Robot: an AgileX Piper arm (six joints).
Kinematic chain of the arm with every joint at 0, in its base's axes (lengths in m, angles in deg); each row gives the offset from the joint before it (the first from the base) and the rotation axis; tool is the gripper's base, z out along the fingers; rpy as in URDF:
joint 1: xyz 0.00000 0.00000 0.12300 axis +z
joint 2: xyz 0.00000 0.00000 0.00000 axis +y
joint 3: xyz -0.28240 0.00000 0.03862 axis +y
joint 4: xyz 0.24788 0.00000 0.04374 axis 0.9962 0 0.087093
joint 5: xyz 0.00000 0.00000 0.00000 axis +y
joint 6: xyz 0.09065 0.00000 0.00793 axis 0.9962 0 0.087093
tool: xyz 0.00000 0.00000 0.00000 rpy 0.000 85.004 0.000
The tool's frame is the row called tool.
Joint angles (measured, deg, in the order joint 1, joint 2, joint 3, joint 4, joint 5, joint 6), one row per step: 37.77, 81.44, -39.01, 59.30, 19.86, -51.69; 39.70, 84.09, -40.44, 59.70, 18.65, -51.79; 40.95, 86.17, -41.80, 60.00, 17.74, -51.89; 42.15, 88.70, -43.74, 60.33, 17.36, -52.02; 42.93, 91.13, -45.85, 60.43, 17.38, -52.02; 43.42, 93.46, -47.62, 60.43, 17.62, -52.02; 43.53, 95.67, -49.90, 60.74, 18.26, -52.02
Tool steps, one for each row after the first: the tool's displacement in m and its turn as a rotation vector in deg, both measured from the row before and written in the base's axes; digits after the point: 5 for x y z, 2 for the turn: 0.00234, 0.01176, -0.00538, -0.67, 0.21, 0.93; 0.00290, 0.00905, -0.00353, -0.40, -0.03, 0.52; 0.00394, 0.01107, -0.00367, -0.27, 0.25, 0.83; 0.00492, 0.01016, -0.00307, -0.16, 0.30, 0.73; 0.00447, 0.00828, -0.00465, -0.37, 0.59, 0.65; 0.00656, 0.00833, -0.00209, 0.27, 0.59, 0.33
